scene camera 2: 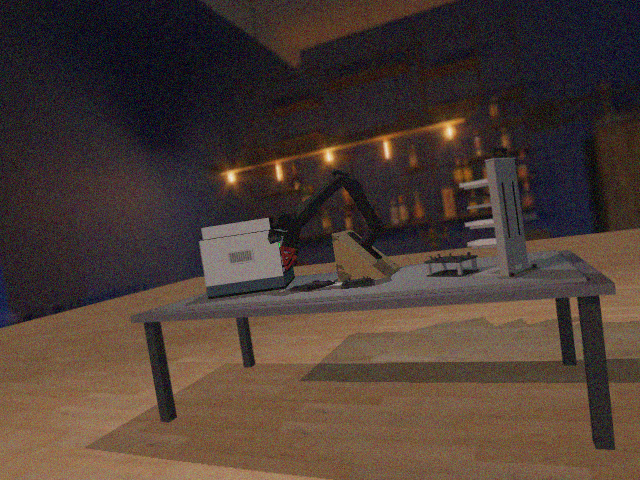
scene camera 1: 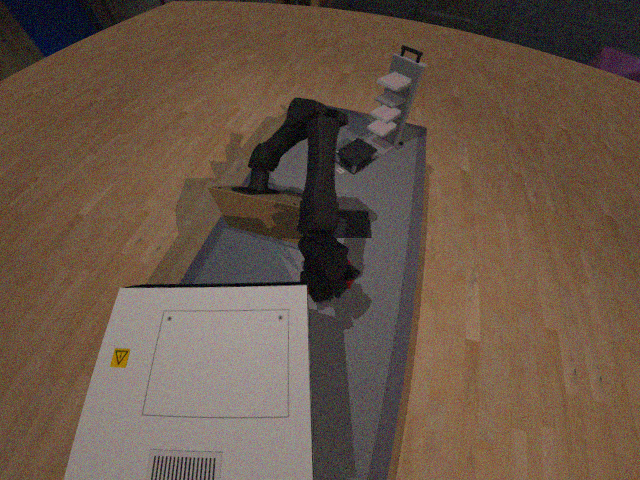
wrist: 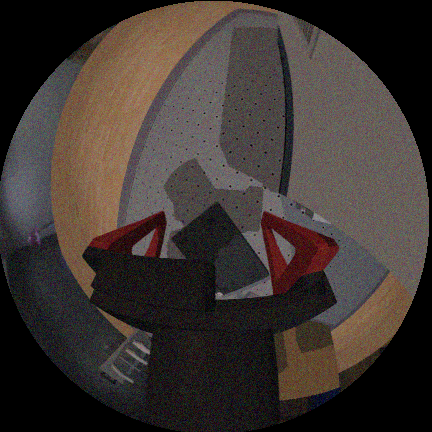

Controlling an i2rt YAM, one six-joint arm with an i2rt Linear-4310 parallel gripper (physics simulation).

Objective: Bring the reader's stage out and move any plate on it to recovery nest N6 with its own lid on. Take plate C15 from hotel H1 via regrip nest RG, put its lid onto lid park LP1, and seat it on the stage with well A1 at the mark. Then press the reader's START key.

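Places are measured from the arm's base along level axes (x back, y right, z up), in millimetres.
Where they show: gripper, fingertip midpoint: [scene camera 2: 285,267] [scene camera 1: 333,291] [wrist: 213,216]; arm's base, origin of the base link: [scene camera 2: 364,246] [scene camera 1: 257,192] [wrist: 285,372].
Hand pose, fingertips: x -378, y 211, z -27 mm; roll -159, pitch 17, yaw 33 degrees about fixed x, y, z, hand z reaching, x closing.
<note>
Things, the pixels of their centre, and the offset from my fingertips. "spot": a spot on its surface instead.
- white reader, body centre: [scene camera 1: 228,373] [scene camera 2: 250,255] dy +299, dx +137, dz +63 mm
- dark flat nest, body centre: [wrist: 217,256] [scene camera 1: 331,270] [scene camera 2: 312,285] dy -96, dx +39, dz -93 mm
- Hotel H1, body centre: [scene camera 2: 496,212] [scene camera 1: 392,103] [wrist: 129,358] dy -870, dx +71, dz +114 mm
- dark flat pad, surface spot: [scene camera 1: 356,223] spot: dy -316, dx +23, dz -92 mm
The white reader [scene camera 1: 222,361] [scene camera 2: 237,263] [wrist: 350,125] stands at one end of the grey table; a small green light shows beside the arm in scene view 2. The stage does not show. My gripper [wrist: 213,216] is open, with red fingers low beside the reader's front. A dark flat nest [wrist: 242,267] shows between and beyond the fingers, partly shadowed; no plate shows between them. Hotel H1 [scene camera 1: 406,66] [scene camera 2: 504,217] [wrist: 117,361] stands upright at the far end, with pale plates [scene camera 1: 394,81] on its shelves. Plate labels, well A1 and the START key cannot be made out.
A dark nest on short legs [scene camera 1: 356,155] [scene camera 2: 452,257] stands near the hotel. Another dark flat pad [scene camera 1: 356,223] lies mid-table, partly behind the arm. The tan arm base [scene camera 1: 253,209] [scene camera 2: 351,258] [wrist: 307,372] stands at the table's long side.
</note>
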